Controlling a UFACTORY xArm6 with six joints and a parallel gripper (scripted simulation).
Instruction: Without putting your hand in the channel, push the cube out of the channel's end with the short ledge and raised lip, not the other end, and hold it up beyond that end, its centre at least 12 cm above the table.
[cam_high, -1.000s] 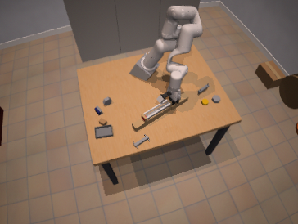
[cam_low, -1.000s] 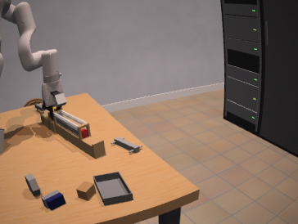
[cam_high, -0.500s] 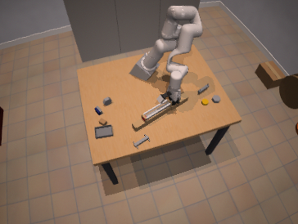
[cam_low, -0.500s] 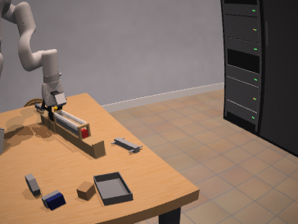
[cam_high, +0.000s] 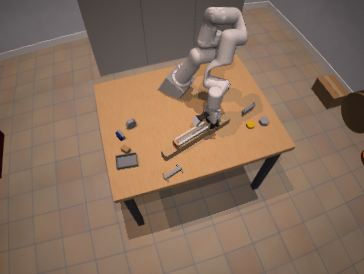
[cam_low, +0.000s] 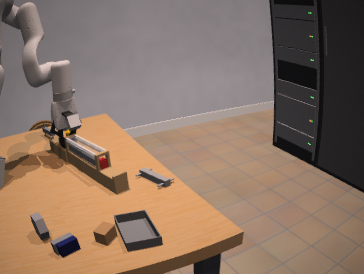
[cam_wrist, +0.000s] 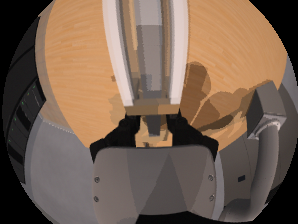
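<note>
Now: hand 210 mm to the left of the red cube, 110 mm short of it and 10 mm above it. Round my hand: grey tray: 510 mm to the right, 140 mm ahead, 60 mm below; brown block: 510 mm to the right, 70 mm ahead, 50 mm below; yellow disc: 260 mm to the left, 60 mm below, 10 mm ahead.
</note>
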